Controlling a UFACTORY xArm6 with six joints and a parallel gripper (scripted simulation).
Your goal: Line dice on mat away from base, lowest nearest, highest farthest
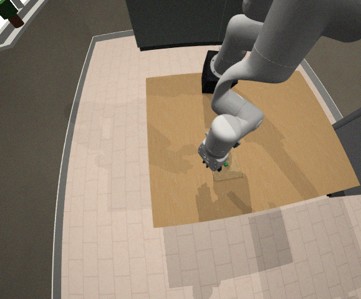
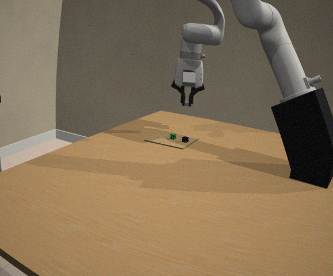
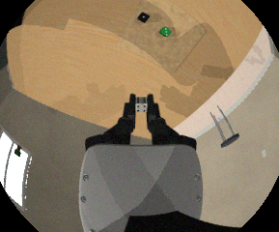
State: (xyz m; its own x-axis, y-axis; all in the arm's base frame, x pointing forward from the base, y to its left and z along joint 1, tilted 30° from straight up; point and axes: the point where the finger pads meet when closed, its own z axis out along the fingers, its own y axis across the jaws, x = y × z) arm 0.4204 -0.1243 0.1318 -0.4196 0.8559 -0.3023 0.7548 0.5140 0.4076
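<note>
My hand is 11 cm to the right of the green die, 11 cm above it and 1 cm past it. From my hand the other things lie so: white die 1 cm below; then thin tan mat 12 cm below, 11 cm to the left, 1 cm behind; then black die 11 cm to the left, 11 cm below, 6 cm behind.
</note>
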